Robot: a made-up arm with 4 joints. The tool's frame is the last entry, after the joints.
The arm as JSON. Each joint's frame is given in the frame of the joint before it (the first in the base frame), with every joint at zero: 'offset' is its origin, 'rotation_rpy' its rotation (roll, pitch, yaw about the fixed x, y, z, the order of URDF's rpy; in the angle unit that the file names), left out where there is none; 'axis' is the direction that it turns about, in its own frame. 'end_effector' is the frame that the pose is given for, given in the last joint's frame.
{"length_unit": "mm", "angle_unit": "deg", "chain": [
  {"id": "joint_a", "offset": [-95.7, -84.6, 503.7], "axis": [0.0, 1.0, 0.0]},
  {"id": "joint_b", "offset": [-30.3, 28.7, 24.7], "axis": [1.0, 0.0, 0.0]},
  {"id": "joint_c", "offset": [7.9, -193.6, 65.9], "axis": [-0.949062, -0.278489, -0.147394]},
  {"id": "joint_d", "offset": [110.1, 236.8, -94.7], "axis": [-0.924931, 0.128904, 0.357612]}
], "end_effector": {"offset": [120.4, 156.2, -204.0]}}
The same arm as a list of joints. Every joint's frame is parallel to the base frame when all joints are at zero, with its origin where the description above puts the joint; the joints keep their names.
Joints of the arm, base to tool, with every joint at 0 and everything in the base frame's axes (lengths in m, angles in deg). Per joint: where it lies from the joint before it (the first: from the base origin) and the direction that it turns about. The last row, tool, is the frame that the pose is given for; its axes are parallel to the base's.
joint_a: origin -0.0957 -0.0846 0.5037 axis 0 1 0
joint_b: origin -0.0303 0.0287 0.0247 axis 1 0 0
joint_c: origin 0.0079 -0.1936 0.0659 axis -0.949062 -0.278489 -0.147394
joint_d: origin 0.1101 0.2368 -0.0947 axis -0.924931 0.128904 0.357612
tool: origin 0.1204 0.1562 -0.204

